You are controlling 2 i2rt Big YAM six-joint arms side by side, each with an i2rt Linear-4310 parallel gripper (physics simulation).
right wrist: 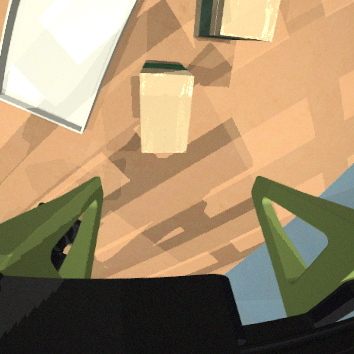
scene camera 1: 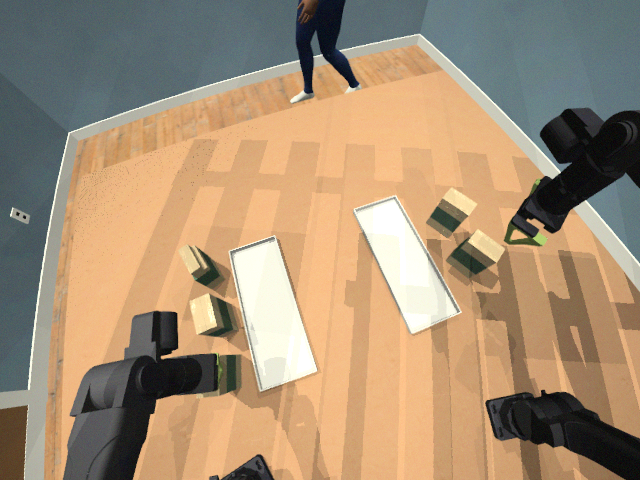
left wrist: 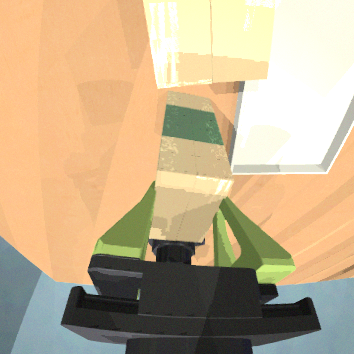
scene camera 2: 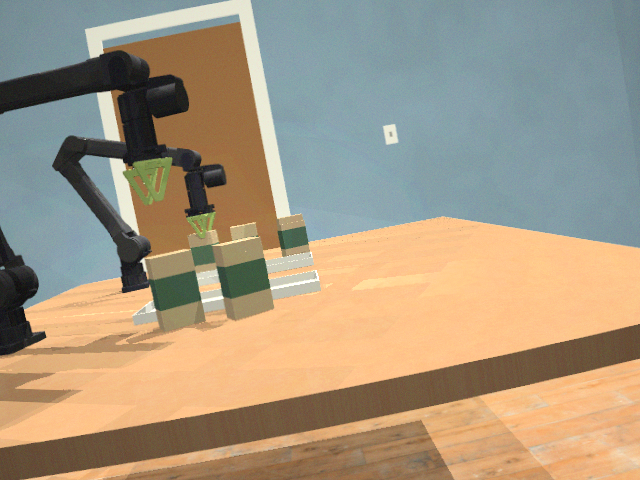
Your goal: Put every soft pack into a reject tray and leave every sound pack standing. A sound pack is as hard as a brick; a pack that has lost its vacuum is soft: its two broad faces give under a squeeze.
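Places are measured from the left arm's base along level axes (x right, y ahead, z up), in metres.
Where they show: left gripper, between the fingertips: (scene camera 1: 211, 370) (left wrist: 185, 189) (scene camera 2: 205, 237); right gripper, between the fingertips: (right wrist: 180, 184) (scene camera 1: 516, 227) (scene camera 2: 153, 203); left arm's base, origin of its link: (scene camera 2: 136, 288); right arm's base, origin of its link: (scene camera 1: 512, 414) (scene camera 2: 14, 347).
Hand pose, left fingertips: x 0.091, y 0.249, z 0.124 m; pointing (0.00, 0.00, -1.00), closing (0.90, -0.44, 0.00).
Observation:
Things, the pixels of their top centre, and the offset from my left fingertips.
- tan pack with a green band, centre of its top: (left wrist: 182, 214) (scene camera 1: 207, 376) (scene camera 2: 201, 232) dz +0.017, dx -0.005, dy -0.008 m
- second pack, centre of its top: (scene camera 1: 207, 311) (scene camera 2: 242, 225) dz +0.016, dx +0.052, dy +0.118 m
- third pack, centre of its top: (scene camera 1: 188, 258) (scene camera 2: 289, 216) dz +0.017, dx +0.061, dy +0.268 m
- left tray, centre of its top: (left wrist: 334, 8) (scene camera 1: 267, 305) (scene camera 2: 245, 266) dz -0.102, dx +0.162, dy +0.086 m
- standing pack, centre of its top: (right wrist: 164, 116) (scene camera 2: 167, 253) (scene camera 1: 486, 245) dz +0.017, dx +0.696, dy -0.129 m
- right tray, centre of its top: (scene camera 2: 229, 291) (scene camera 1: 403, 256) dz -0.102, dx +0.560, dy -0.015 m
My left gripper (scene camera 1: 222, 369) (scene camera 2: 200, 235) (left wrist: 185, 189) is shut on a tan pack with a green band (scene camera 1: 231, 373) (scene camera 2: 203, 254) (left wrist: 192, 155), one finger on each side of its upper part; the pack is upright. A second pack (scene camera 1: 206, 315) (scene camera 2: 244, 230) (left wrist: 212, 45) and a third pack (scene camera 1: 197, 262) (scene camera 2: 293, 236) stand beyond it, beside the left tray (scene camera 1: 273, 310) (left wrist: 300, 110). My right gripper (scene camera 1: 523, 217) (scene camera 2: 153, 201) (right wrist: 180, 184) is open and empty, above and beside a standing pack (scene camera 1: 475, 253) (scene camera 2: 175, 289) (right wrist: 165, 112). Another pack (scene camera 1: 452, 210) (scene camera 2: 242, 279) (right wrist: 247, 20) stands near that one.
The right tray (scene camera 1: 405, 268) (scene camera 2: 294, 284) (right wrist: 60, 55) lies beside the two packs at the right in scene camera 1. Both trays are empty. A person (scene camera 1: 320, 41) stands beyond the table's far edge. A further black arm base (scene camera 1: 509, 415) (scene camera 2: 133, 276) is on the table.

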